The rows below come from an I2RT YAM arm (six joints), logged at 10 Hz.
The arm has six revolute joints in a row. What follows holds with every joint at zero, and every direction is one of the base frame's. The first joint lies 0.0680 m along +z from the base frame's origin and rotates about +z. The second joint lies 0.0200 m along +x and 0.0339 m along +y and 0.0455 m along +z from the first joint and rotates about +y. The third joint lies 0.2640 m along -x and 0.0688 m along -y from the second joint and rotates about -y. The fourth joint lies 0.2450 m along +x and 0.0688 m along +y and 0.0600 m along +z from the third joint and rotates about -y. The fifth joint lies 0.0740 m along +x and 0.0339 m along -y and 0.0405 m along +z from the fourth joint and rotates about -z. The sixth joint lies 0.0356 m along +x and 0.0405 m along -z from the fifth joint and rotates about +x. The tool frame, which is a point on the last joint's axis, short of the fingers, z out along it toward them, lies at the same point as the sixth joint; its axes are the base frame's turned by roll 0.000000, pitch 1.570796 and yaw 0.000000 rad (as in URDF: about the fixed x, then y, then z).
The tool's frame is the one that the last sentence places.
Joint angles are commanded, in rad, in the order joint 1, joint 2, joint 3, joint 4, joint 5, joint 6. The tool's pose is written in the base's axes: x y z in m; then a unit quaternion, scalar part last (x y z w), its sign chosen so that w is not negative. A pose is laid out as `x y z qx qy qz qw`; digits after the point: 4 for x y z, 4 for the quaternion.
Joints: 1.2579 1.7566 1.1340 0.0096 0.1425 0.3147
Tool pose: 0.1255 0.3715 0.2160 -0.3730 0.8035 0.2807 0.3694
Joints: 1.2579 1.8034 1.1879 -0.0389 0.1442 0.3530
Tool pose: 0.1287 0.3811 0.2114 -0.3624 0.8184 0.2734 0.3522
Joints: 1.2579 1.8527 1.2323 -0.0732 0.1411 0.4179
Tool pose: 0.1315 0.3901 0.2036 -0.3409 0.8368 0.2722 0.3308
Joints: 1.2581 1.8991 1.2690 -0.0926 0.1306 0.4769
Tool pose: 0.1337 0.3986 0.1952 -0.3215 0.8512 0.2747 0.3109
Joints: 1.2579 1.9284 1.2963 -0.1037 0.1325 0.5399
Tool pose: 0.1358 0.4044 0.1911 -0.2953 0.8634 0.2790 0.2992
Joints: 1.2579 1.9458 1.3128 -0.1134 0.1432 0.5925
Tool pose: 0.1372 0.4075 0.1884 -0.2714 0.8731 0.2797 0.2928
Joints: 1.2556 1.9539 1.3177 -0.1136 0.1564 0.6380
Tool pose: 0.1390 0.4083 0.1867 -0.2481 0.8804 0.2810 0.2906
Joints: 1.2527 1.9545 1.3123 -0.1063 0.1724 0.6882
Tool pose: 0.1406 0.4074 0.1854 -0.2213 0.8867 0.2840 0.2901
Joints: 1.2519 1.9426 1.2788 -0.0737 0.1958 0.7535
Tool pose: 0.1403 0.4028 0.1825 -0.1861 0.8917 0.2914 0.2920
